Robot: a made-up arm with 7 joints. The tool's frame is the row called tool.
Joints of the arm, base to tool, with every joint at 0 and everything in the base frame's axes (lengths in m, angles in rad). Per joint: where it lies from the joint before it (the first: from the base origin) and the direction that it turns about. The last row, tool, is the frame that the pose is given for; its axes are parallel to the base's.
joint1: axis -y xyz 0 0.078 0
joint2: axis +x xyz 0 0.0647 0
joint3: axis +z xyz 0 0 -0.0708
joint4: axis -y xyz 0 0 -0.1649
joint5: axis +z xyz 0 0 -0.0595
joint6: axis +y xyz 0 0 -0.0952
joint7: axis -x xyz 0 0 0
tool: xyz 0 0 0
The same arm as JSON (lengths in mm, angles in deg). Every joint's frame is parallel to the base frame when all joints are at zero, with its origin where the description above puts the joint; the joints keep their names.
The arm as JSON. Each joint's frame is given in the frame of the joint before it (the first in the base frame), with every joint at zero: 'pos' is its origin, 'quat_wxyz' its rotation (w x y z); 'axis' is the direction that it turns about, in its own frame. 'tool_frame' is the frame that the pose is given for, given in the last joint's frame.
{"length_unit": "mm", "angle_unit": "deg", "joints": [{"joint": "joint1", "pos": [0.0, 78.0, 0.0], "quat_wxyz": [1.0, 0.0, 0.0, 0.0], "axis": "-y"}, {"joint": "joint2", "pos": [0.0, 64.7, 0.0], "quat_wxyz": [1.0, 0.0, 0.0, 0.0], "axis": "+x"}, {"joint": "joint3", "pos": [0.0, 0.0, -70.8], "quat_wxyz": [1.0, 0.0, 0.0, 0.0], "axis": "+z"}, {"joint": "joint4", "pos": [0.0, 0.0, -164.9], "quat_wxyz": [1.0, 0.0, 0.0, 0.0], "axis": "-y"}, {"joint": "joint5", "pos": [0.0, 0.0, -59.5], "quat_wxyz": [1.0, 0.0, 0.0, 0.0], "axis": "+z"}, {"joint": "joint6", "pos": [0.0, 0.0, -95.2], "quat_wxyz": [1.0, 0.0, 0.0, 0.0], "axis": "+y"}, {"joint": "joint7", "pos": [0.0, 0.0, 0.0], "quat_wxyz": [1.0, 0.0, 0.0, 0.0], "axis": "-x"}], "tool_frame": {"pos": [0.0, 0.0, 0.0], "quat_wxyz": [1.0, 0.0, 0.0, 0.0]}}
